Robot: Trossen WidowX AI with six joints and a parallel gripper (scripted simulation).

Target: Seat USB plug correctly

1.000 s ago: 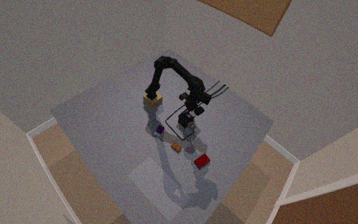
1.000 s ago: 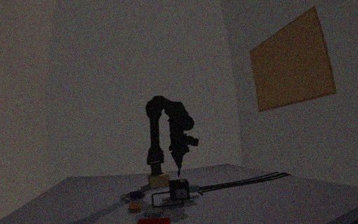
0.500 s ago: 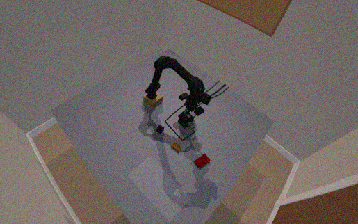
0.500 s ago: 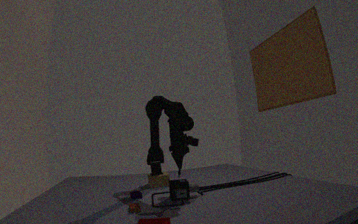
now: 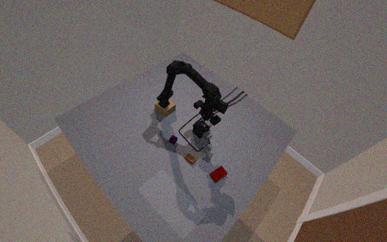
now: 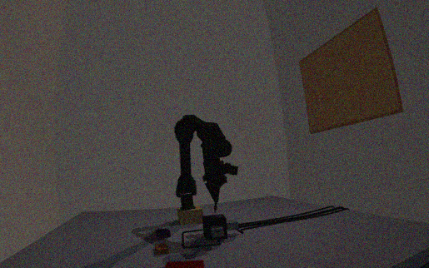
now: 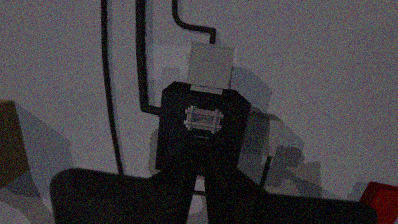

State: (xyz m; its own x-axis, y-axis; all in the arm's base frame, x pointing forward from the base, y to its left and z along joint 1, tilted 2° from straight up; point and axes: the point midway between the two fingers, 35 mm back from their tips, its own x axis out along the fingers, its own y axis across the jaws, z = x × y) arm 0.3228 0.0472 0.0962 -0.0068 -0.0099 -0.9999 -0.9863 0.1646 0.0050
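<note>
Right now my gripper tip is 20 mm above the dark USB plug. Round my gripper tip: orange block: 210 mm to the right, 120 mm below, 80 mm ahead; then purple cube: 190 mm to the right, 120 mm below, 90 mm behind; then USB socket: 60 mm below.
</note>
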